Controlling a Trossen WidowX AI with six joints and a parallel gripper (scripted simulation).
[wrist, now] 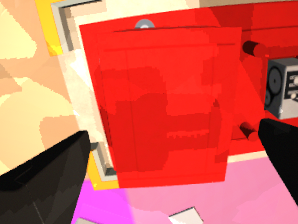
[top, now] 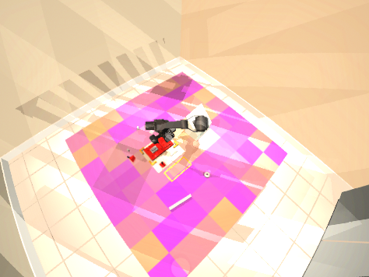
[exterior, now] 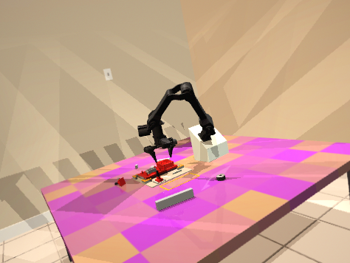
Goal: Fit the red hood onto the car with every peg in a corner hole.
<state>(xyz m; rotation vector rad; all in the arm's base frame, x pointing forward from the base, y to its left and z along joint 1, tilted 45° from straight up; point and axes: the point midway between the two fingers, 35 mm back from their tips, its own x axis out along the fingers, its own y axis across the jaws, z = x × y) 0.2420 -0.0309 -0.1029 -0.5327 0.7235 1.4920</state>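
Now: gripper tip 20 mm above the red hood. Also, from my gripper tip: jig 60 mm ahead, 50 mm below, 30 mm to the left; grey engine block 90 mm ahead, 40 mm below, 10 mm to the left.
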